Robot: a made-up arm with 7 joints. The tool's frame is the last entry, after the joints. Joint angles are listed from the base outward. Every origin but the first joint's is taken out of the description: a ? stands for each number. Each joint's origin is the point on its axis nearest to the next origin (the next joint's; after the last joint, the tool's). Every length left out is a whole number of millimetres.
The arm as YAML. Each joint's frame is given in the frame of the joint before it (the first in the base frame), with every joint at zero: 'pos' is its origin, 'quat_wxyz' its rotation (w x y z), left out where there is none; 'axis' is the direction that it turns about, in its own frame. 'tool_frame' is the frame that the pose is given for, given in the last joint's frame.
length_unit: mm
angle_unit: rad
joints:
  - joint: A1
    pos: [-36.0, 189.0, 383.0]
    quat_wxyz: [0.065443, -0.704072, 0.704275, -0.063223]
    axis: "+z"
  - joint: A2
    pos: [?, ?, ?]
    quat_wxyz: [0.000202, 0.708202, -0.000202, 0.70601]
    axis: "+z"
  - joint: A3
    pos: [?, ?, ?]
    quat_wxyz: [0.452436, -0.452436, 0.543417, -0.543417]
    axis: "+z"
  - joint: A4
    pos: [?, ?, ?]
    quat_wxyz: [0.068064, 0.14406, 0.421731, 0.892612]
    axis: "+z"
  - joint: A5
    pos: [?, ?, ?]
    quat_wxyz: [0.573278, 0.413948, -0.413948, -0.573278]
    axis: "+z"
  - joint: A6
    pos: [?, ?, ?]
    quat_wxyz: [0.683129, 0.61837, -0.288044, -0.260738]
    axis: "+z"
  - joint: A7
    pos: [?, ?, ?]
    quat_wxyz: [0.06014, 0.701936, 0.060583, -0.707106]
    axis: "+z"
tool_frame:
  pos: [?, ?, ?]
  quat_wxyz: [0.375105, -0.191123, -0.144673, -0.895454]
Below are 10 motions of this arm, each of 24 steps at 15 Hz.
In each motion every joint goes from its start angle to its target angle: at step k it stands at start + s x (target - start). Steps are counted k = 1, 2, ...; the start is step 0. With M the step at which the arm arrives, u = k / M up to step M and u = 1 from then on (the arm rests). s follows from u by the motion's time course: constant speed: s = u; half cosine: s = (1 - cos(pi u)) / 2; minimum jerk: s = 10 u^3 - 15 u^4 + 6 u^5.
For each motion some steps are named. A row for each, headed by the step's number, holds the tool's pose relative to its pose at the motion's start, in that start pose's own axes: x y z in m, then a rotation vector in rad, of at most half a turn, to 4 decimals.
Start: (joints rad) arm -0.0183 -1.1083 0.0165 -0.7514 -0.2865 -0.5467 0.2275
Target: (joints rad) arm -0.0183 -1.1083 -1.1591 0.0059 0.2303 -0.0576 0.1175
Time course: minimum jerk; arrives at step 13
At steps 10, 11, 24:
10: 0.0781 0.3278 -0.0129 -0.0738 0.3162 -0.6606
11: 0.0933 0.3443 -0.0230 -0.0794 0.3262 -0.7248
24: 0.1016 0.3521 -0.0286 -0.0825 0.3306 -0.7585

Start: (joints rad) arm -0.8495 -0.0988 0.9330 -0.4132 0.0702 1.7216 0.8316
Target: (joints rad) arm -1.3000 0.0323 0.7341 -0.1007 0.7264 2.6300 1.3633
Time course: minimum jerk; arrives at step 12
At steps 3, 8, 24:
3: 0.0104 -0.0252 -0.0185 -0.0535 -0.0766 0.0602
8: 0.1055 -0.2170 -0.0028 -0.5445 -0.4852 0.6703
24: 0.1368 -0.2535 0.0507 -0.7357 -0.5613 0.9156

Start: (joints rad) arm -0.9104 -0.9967 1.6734 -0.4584 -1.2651 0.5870 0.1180
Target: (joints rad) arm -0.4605 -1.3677 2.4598 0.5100 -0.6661 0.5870 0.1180
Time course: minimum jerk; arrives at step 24
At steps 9, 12, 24:
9: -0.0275 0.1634 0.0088 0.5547 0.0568 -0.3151
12: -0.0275 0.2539 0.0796 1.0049 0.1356 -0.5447
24: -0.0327 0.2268 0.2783 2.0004 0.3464 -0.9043

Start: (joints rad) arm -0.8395 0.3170 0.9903 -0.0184 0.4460 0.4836 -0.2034
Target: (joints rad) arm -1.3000 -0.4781 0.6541 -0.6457 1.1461 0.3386 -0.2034
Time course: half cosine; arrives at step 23
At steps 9, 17, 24:
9: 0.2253 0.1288 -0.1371 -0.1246 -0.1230 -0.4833
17: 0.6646 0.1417 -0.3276 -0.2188 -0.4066 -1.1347
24: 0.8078 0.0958 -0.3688 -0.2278 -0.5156 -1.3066

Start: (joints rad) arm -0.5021 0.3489 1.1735 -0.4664 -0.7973 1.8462 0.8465
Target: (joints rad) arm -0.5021 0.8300 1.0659 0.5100 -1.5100 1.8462 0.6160
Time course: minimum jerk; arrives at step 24
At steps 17, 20, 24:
17: 0.1819 0.5254 0.1149 0.8205 -0.1749 -0.2090
20: 0.2006 0.5881 0.1537 0.9326 -0.1965 -0.2326
24: 0.2059 0.6064 0.1664 0.9664 -0.2030 -0.2396

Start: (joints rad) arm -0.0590 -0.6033 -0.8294 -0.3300 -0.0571 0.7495 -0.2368
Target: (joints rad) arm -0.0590 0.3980 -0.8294 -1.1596 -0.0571 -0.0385 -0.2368
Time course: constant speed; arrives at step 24
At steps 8, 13, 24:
8: 0.0892 -0.2004 0.0414 -0.1869 -0.1841 -0.2763
13: 0.0931 -0.3331 0.0736 -0.3265 -0.2590 -0.4848
24: -0.0337 -0.5730 0.1395 -0.6485 -0.2917 -1.0293

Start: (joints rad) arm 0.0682 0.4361 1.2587 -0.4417 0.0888 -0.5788 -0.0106
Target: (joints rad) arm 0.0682 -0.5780 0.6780 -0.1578 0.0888 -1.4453 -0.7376
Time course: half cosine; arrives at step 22
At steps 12, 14, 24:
12: 0.2107 -0.0790 0.2826 -0.6782 0.9555 -0.2145
14: 0.3140 -0.0969 0.3357 -0.8603 1.1661 -0.1624
24: 0.5954 -0.1382 0.3751 -1.2365 1.5601 0.1121

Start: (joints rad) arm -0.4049 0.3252 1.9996 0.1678 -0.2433 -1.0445 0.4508
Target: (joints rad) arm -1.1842 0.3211 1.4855 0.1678 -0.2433 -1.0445 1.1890
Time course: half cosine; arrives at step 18
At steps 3, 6, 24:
3: 0.0081 0.0115 0.0109 0.0515 0.0474 -0.0261
6: 0.0398 0.0386 0.0416 0.2012 0.1623 -0.1021
24: 0.2790 0.0304 0.1298 0.8787 0.3761 -0.5028

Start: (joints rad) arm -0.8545 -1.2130 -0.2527 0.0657 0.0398 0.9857 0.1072
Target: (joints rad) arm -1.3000 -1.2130 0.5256 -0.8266 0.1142 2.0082 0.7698
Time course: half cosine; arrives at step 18
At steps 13, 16, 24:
13: 0.6761 0.0056 0.1832 0.5853 -1.2562 0.0554
16: 0.7710 -0.0714 0.2611 0.5364 -1.5338 0.0589
24: 0.7873 -0.0899 0.2776 0.5189 -1.5902 0.0596

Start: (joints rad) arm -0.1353 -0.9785 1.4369 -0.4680 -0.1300 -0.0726 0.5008
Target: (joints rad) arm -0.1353 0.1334 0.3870 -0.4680 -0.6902 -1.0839 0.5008
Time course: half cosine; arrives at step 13
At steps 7, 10, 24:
7: -0.3623 0.0378 0.0355 -1.1661 0.0731 -0.1350
10: -0.5850 0.1288 -0.0715 -1.6139 -0.0142 -0.6223
24: -0.6578 0.1621 -0.1635 -1.7023 -0.0705 -0.8870

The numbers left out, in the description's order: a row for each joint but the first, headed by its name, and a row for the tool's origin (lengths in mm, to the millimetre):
A2: -338.0 29.0 0.0
A3: 498.0 148.0 0.0
A4: -85.0 206.0 0.0
A5: 51.0 61.0 0.0
A6: -11.0 30.0 0.0
A7: 370.0 101.0 0.0
tool: 31.0 -7.0 0.0

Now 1 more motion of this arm.
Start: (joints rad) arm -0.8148 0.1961 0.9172 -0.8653 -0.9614 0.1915 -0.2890
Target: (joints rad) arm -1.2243 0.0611 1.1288 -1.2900 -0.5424 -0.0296 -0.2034
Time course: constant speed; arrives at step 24
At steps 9, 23, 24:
9: -0.0464 0.0290 -0.0247 -0.1892 0.0916 -0.0628
23: -0.1225 0.0817 -0.0721 -0.4500 0.2088 -0.2036
24: -0.1280 0.0857 -0.0763 -0.4667 0.2157 -0.2155

